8 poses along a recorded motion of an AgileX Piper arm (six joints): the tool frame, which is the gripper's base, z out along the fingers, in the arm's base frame.
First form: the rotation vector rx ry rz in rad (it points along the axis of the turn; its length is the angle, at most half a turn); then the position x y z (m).
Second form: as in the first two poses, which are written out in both.
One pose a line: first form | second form
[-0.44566, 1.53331, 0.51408, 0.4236, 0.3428, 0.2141] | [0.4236, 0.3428, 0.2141, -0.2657, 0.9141, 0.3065, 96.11]
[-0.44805, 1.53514, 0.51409, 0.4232, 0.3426, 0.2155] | [0.4232, 0.3426, 0.2155, -0.2667, 0.9139, 0.3060, 96.24]
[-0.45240, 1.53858, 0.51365, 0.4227, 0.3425, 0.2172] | [0.4227, 0.3425, 0.2172, -0.2687, 0.9137, 0.3050, 96.48]
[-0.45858, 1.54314, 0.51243, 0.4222, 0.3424, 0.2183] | [0.4222, 0.3424, 0.2183, -0.2714, 0.9134, 0.3033, 96.80]
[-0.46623, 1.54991, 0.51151, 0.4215, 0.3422, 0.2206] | [0.4215, 0.3422, 0.2206, -0.2747, 0.9131, 0.3013, 97.25]
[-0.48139, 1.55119, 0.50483, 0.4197, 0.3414, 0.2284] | [0.4197, 0.3414, 0.2284, -0.2830, 0.9120, 0.2968, 97.45]
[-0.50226, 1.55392, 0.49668, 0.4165, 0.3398, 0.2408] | [0.4165, 0.3398, 0.2408, -0.2942, 0.9104, 0.2910, 97.80]
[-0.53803, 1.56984, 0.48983, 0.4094, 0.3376, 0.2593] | [0.4094, 0.3376, 0.2593, -0.3110, 0.9073, 0.2831, 99.14]
